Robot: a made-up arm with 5 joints.
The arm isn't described. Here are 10 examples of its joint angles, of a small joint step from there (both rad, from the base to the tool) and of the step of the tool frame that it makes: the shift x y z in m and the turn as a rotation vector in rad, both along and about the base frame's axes.
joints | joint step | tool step
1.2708 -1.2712 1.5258 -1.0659 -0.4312 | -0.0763 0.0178 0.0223 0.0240 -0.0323 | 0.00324 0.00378 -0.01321 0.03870 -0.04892 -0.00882
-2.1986 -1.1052 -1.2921 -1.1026 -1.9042 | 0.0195 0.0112 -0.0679 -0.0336 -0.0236 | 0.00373 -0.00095 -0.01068 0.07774 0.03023 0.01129
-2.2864 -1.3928 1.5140 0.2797 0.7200 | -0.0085 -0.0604 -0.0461 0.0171 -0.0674 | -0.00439 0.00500 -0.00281 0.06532 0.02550 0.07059
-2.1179 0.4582 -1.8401 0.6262 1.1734 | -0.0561 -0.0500 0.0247 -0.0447 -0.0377 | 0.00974 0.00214 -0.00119 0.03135 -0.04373 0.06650
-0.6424 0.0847 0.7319 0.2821 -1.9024 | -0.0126 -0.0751 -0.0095 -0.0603 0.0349 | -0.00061 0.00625 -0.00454 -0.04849 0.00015 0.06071
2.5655 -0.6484 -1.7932 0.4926 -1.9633 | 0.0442 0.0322 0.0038 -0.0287 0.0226 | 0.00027 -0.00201 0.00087 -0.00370 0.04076 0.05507
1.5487 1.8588 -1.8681 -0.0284 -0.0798 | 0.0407 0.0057 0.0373 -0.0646 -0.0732 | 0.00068 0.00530 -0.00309 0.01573 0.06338 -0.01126
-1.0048 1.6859 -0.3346 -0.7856 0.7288 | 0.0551 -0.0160 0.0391 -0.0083 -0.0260 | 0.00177 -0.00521 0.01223 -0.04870 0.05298 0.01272
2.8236 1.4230 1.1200 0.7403 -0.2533 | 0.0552 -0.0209 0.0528 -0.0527 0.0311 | -0.00437 -0.00169 -0.00772 -0.10057 0.02937 0.10325
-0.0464 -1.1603 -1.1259 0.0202 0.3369 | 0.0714 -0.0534 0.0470 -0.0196 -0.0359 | -0.01385 -0.00621 -0.00782 -0.09014 0.07430 0.03831
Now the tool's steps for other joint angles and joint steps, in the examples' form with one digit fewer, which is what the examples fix.
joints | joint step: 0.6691 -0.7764 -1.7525 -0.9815 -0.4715 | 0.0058 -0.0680 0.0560 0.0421 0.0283
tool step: -0.0063 -0.0001 -0.0060 -0.0424 0.1179 0.0586
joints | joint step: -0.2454 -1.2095 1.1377 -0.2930 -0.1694 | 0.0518 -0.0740 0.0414 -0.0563 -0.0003
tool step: -0.0190 -0.0050 -0.0062 -0.0258 0.0721 0.1044
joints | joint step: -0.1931 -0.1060 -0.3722 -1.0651 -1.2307 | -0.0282 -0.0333 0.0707 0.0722 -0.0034
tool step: 0.0028 0.0086 -0.0110 -0.0496 0.0810 0.0416
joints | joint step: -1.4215 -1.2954 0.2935 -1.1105 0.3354 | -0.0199 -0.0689 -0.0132 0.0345 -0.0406
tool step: 0.0020 0.0091 -0.0043 0.0180 0.0423 0.1002
